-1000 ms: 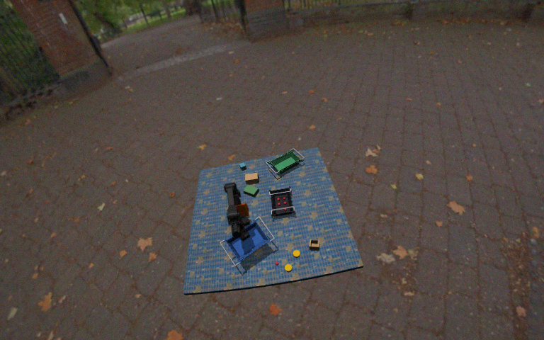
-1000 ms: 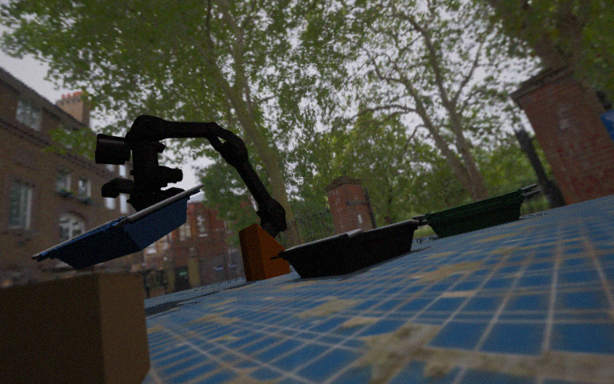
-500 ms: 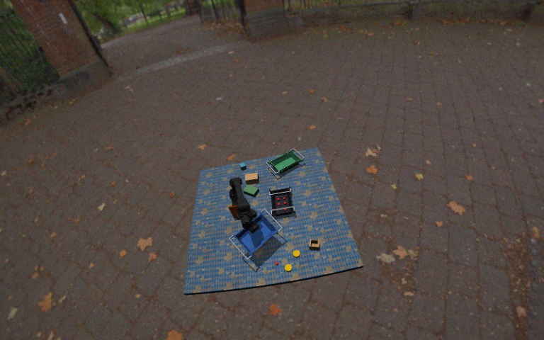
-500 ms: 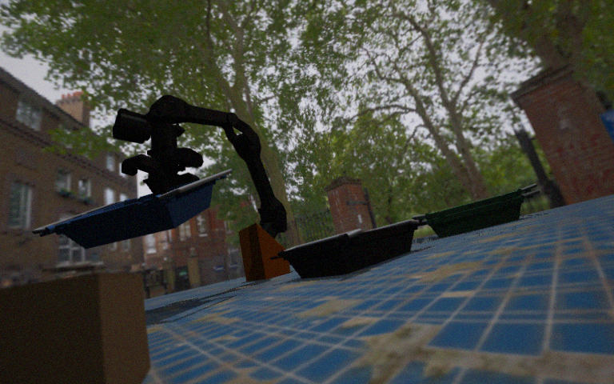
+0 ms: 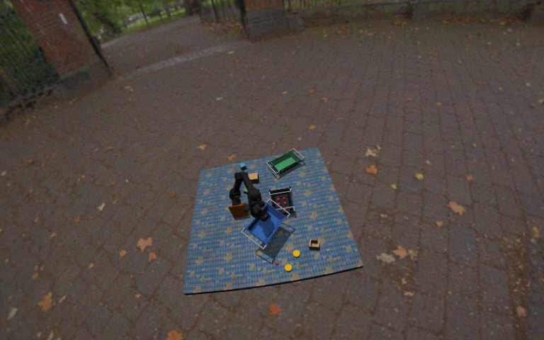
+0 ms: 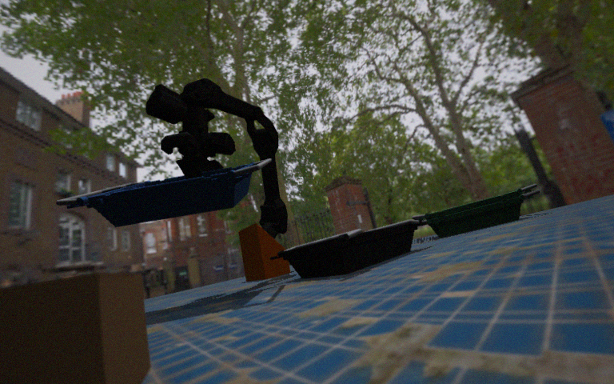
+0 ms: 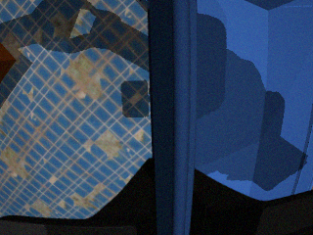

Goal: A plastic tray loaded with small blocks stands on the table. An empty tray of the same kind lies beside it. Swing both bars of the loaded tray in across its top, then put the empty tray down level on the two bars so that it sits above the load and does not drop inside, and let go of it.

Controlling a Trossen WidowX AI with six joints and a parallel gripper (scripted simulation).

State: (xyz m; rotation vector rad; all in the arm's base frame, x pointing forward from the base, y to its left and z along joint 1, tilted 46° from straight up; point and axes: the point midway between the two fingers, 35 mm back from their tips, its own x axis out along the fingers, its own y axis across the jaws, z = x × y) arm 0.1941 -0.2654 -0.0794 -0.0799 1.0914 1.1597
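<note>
Right now the blue tray is 6 cm ahead of my gripper tip and 5 cm to the right of it. Round my gripper tip: small brown box 36 cm ahead, 18 cm to the right, 20 cm below; then red dot 7 cm ahead, 26 cm to the right, 21 cm below; then green block 8 cm behind, 45 cm to the left, 19 cm below.
</note>
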